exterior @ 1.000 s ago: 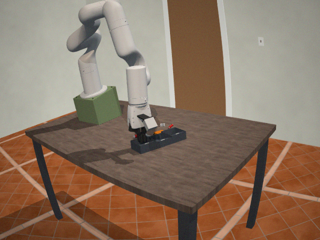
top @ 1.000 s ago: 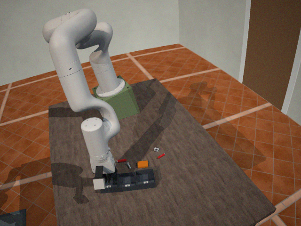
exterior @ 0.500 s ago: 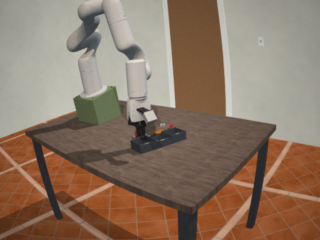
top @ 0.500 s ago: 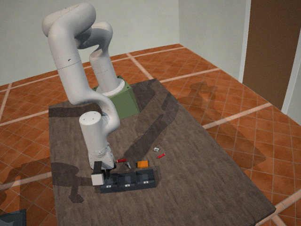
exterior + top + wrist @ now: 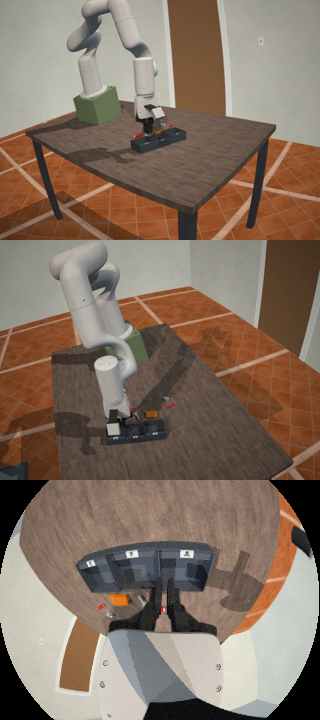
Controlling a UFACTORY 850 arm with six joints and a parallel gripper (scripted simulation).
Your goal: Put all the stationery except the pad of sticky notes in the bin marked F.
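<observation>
The dark three-compartment bin lies 10 mm ahead of my hand, 50 mm to the left of it and 70 mm below it. Also, from my hand: silver bolt 100 mm behind, 90 mm to the left, 80 mm below; then red marker 140 mm behind, 60 mm to the left, 80 mm below; then orange sticky-note pad 70 mm behind, 150 mm to the left, 80 mm below.
</observation>
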